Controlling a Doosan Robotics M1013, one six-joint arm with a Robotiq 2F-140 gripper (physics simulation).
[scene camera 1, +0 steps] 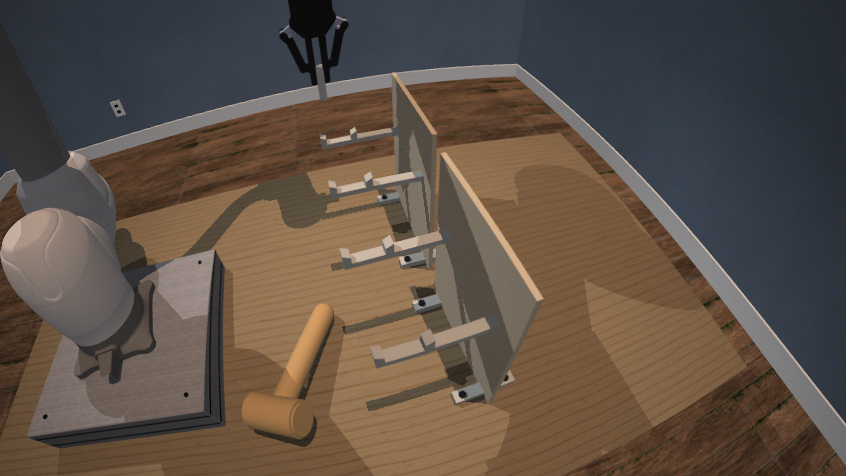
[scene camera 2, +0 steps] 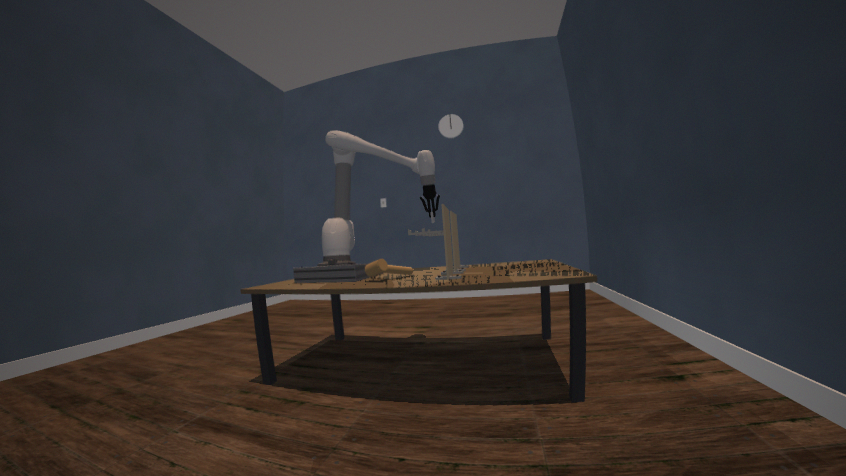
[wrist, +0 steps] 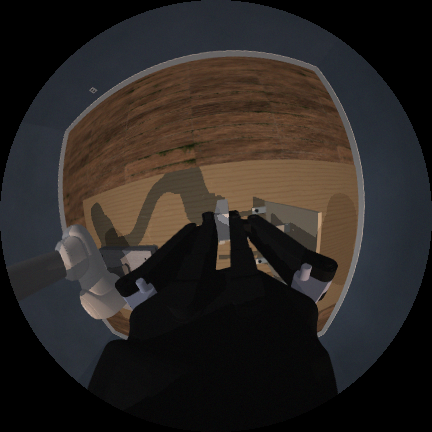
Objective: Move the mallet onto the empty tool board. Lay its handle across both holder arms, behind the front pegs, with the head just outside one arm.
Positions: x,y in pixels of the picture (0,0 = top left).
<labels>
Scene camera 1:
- my gripper: 323,96
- wooden mallet: 282,413
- upright tool board: 490,301
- upright tool board: 415,141
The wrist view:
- my gripper: 223,208
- upright tool board: 304,225
</labels>
